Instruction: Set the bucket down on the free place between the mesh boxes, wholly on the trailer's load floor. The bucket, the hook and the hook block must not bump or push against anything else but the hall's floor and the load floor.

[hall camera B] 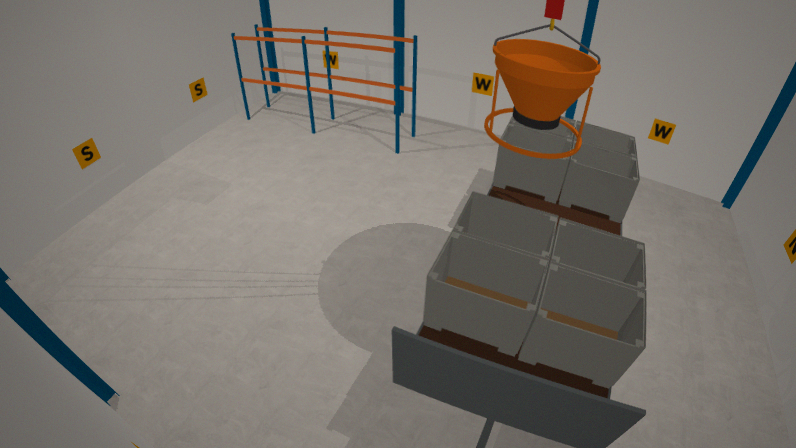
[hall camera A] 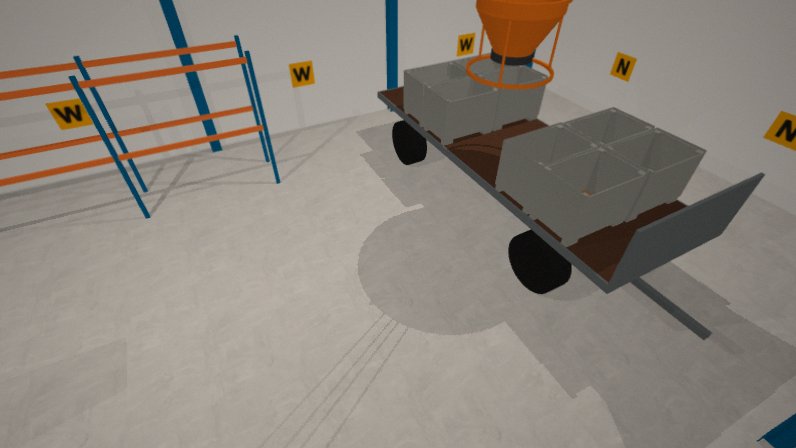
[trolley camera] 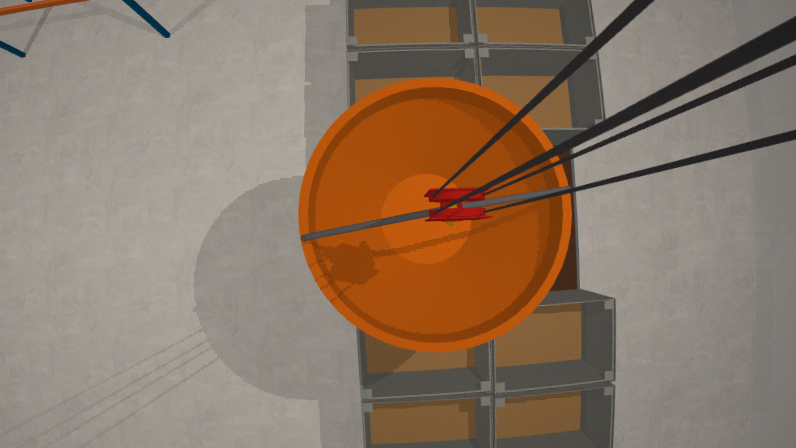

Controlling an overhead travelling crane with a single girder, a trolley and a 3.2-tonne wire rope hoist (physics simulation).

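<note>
The orange bucket point(hall camera A: 520, 33) point(hall camera B: 543, 83) point(trolley camera: 389, 150) hangs upright by its grey bail from my hook point(hall camera B: 552, 24) under the red hook block point(hall camera B: 554, 8) point(trolley camera: 456, 213). Its foot ring shows clear of the load floor. The brown load floor point(hall camera A: 473, 161) point(hall camera B: 590, 217) point(trolley camera: 568, 267) shows between the far mesh boxes point(hall camera A: 462, 114) point(hall camera B: 526, 166) and the near mesh boxes point(hall camera A: 573, 203) point(hall camera B: 479, 311). In the trolley view the bucket hides most of this gap, overlaps boxes at both ends and reaches past the trailer's left side.
A grey headboard point(hall camera A: 690, 233) point(hall camera B: 501, 389) stands at the trailer's near end, with a drawbar point(hall camera A: 674, 308) beyond it. A blue and orange rack point(hall camera A: 105, 139) point(hall camera B: 306, 64) stands near the W wall. Blue columns point(hall camera A: 391, 44) point(hall camera B: 761, 136) stand at the walls. The bucket's round shadow lies beside the trailer.
</note>
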